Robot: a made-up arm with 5 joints. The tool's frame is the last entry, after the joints.
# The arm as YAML. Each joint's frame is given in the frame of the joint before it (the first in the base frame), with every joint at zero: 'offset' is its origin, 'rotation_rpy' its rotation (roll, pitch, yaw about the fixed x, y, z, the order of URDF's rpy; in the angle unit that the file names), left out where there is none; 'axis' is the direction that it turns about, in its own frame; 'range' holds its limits. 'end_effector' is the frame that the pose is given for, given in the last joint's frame.
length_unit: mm
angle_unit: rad
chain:
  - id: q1
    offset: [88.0, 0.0, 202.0]
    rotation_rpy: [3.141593, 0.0, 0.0]
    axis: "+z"
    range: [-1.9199, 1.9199]
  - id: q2
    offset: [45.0, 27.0, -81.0]
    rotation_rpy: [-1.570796, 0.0, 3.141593]
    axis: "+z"
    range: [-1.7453, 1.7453]
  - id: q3
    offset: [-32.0, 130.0, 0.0]
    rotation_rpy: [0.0, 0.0, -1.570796]
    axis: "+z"
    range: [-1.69, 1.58]
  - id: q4
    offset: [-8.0, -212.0, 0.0]
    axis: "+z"
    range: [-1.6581, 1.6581]
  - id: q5
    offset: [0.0, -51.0, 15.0]
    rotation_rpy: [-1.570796, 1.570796, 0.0]
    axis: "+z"
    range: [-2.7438, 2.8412]
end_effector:
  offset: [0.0, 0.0, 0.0]
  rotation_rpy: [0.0, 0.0, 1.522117]
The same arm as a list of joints. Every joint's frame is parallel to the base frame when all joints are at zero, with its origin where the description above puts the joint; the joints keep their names.
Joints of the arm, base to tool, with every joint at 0 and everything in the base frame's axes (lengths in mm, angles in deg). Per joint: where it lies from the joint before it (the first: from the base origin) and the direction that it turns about. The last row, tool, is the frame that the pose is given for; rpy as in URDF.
q1: axis -z origin 88.0 0.0 202.0
q2: axis +y origin 45.0 -27.0 81.0
q3: axis +y origin 32.0 0.0 130.0
q4: axis +y origin 212.0 0.0 8.0
q5: axis -x origin 51.0 15.0 0.0
tool: origin 0.0 0.0 0.0 rpy 90.00 -87.21 -90.00
Joint limits (deg, base to tool): -110.00..110.00 -100.00..100.00 -96.83..90.53 -95.00..95.00 -157.21..162.79

